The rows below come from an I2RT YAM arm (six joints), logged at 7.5 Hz.
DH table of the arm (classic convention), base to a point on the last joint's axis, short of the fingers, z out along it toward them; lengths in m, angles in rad. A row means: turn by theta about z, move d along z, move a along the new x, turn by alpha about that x. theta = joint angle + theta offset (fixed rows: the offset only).
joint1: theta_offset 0  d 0.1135  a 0.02  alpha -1.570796
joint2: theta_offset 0  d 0  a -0.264  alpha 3.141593
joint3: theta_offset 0.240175  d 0  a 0.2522  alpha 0
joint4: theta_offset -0.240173  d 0  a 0.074  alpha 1.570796
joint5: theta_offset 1.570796  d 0  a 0  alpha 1.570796
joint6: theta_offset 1.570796  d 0.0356  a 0  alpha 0
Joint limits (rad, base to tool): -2.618..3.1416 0..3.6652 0..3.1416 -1.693..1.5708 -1.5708..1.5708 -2.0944..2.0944
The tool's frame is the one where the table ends.
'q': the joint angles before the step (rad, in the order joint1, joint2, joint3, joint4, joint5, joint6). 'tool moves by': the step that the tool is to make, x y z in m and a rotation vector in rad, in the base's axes. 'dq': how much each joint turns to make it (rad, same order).
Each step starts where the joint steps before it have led.
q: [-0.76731, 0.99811, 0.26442, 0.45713, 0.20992, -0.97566]
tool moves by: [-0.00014, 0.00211, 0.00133, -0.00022, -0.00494, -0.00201]
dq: [0.00864, -0.01516, -0.00057, -0.01218, 0.00937, 0.00617]
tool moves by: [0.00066, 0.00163, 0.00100, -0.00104, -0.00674, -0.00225]
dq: [0.00998, -0.00722, 0.00000, -0.00319, 0.01074, 0.00718]
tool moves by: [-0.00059, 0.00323, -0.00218, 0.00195, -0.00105, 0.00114]
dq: [0.01153, -0.01100, -0.01270, 0.00000, 0.00944, 0.00499]
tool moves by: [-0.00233, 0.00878, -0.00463, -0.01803, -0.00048, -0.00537]
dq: [0.03316, -0.03503, -0.03808, 0.01602, 0.04065, -0.00276]
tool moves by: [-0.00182, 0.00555, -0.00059, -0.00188, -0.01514, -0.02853]
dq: [0.02563, -0.03274, -0.01531, -0.01139, 0.05033, 0.02269]
